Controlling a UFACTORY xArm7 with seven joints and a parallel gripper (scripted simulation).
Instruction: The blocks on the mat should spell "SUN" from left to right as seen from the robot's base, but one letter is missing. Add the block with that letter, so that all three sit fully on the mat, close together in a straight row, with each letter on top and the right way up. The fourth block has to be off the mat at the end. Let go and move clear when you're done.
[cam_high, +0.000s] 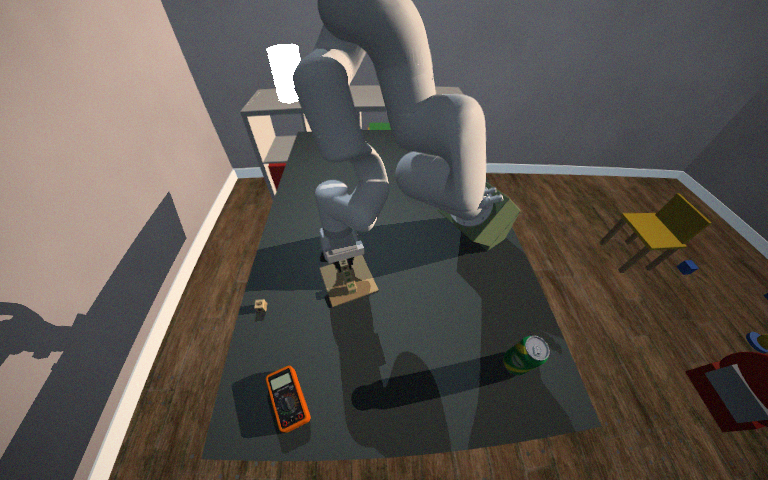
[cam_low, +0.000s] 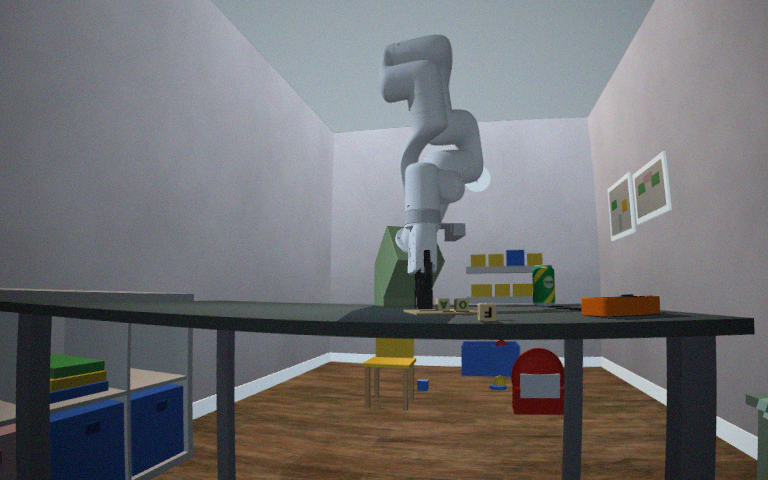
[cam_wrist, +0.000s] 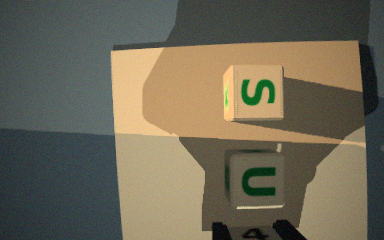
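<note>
Right now the letter block is 20 mm behind my hand, 30 mm to the left of it and 10 mm below it. Round my hand: green can 520 mm behind, 150 mm to the left, 30 mm above; tan mat 20 mm behind, 30 mm to the left, 30 mm below; orange multimeter 10 mm behind, 380 mm to the left, 10 mm below.
</note>
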